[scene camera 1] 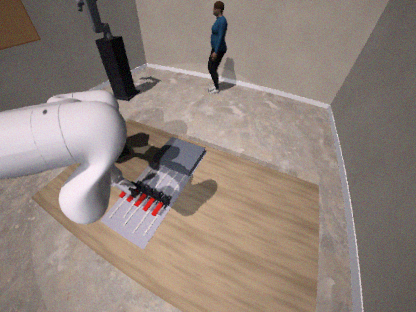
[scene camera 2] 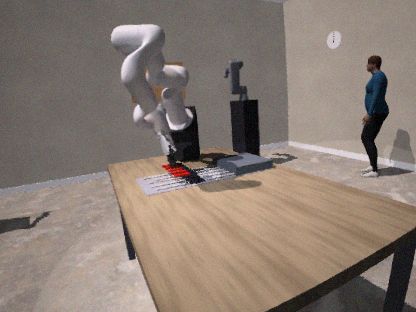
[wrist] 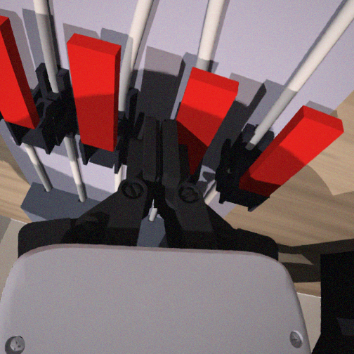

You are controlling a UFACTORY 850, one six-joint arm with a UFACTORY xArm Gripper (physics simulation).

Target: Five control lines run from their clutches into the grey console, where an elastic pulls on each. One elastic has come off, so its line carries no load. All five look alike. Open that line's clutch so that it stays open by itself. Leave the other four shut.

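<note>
Red clutch levers (scene camera 1: 158, 208) (scene camera 2: 178, 171) (wrist: 95, 95) lie in a row above white lines (wrist: 212, 27) on a pale panel (scene camera 1: 142, 241) (wrist: 175, 25). The lines run to the grey console (scene camera 1: 182, 154) (scene camera 2: 245, 162) (wrist: 37, 200). Several levers show in the wrist view, all pointing away from the console; none clearly stands raised. My gripper (scene camera 2: 173, 164) (wrist: 156, 136) is shut and empty, low at the clutches. Its fingers lie between two levers, beside the red lever (wrist: 207, 107) to their right, and cover its lower part and clutch. Whether they touch it is unclear. Line tension cannot be told.
The panel lies on a wooden table (scene camera 1: 260, 220) (scene camera 2: 260, 220). The rightmost clutch (wrist: 237, 172) stands close to my right finger. A person (scene camera 1: 218, 45) (scene camera 2: 376, 110) stands beyond the table. Another arm on a black pedestal (scene camera 1: 116, 67) (scene camera 2: 245, 127) stands behind.
</note>
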